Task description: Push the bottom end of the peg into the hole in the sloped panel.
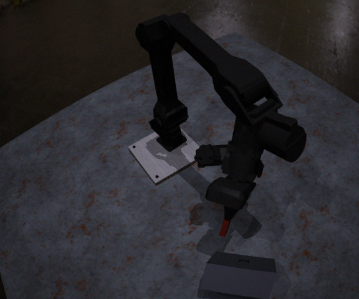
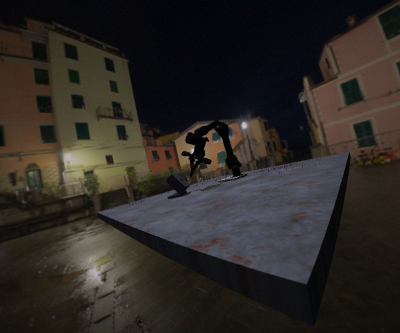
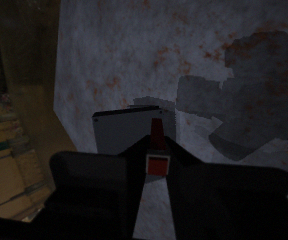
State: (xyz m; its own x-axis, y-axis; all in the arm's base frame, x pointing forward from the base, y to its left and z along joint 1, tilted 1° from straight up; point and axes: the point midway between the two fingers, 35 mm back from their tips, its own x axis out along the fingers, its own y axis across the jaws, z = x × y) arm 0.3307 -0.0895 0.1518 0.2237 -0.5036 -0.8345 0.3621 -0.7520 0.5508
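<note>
Now: the grey sloped panel 90 mm ahead of my gripper tip, 50 mm to the right of it and 60 mm below it. Also, from my gripper tip: red square-sided peg 10 mm to the left, 10 mm above.
</note>
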